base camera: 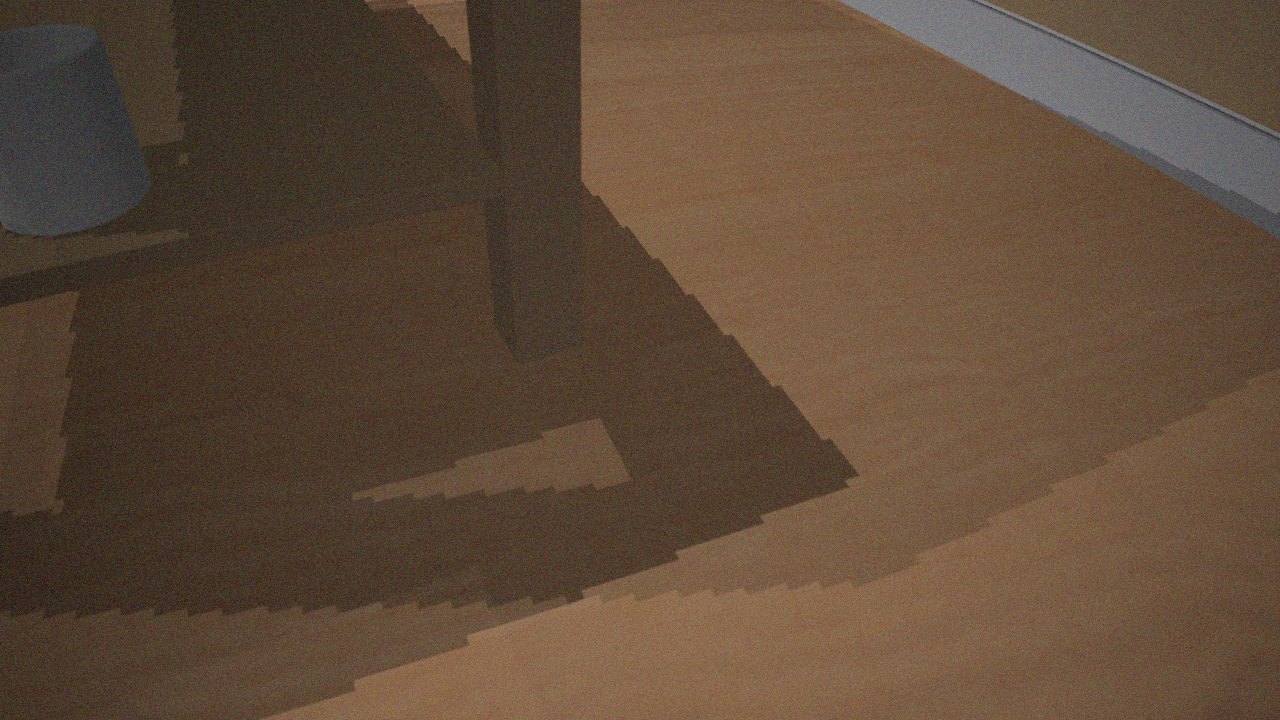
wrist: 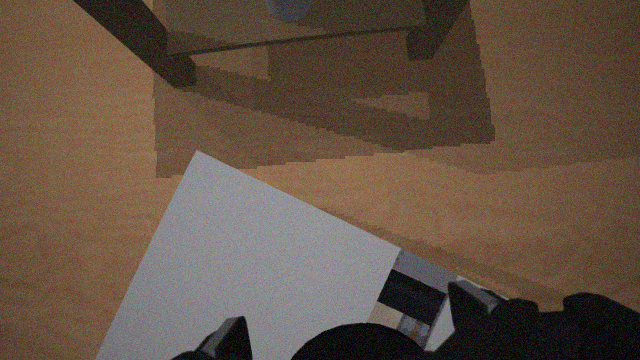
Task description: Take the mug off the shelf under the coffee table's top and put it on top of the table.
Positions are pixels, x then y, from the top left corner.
Labels:
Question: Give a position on a wooden coffee table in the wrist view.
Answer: At 167, 51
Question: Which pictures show my gripper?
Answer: The wrist view only.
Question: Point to a wooden coffee table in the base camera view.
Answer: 257, 130

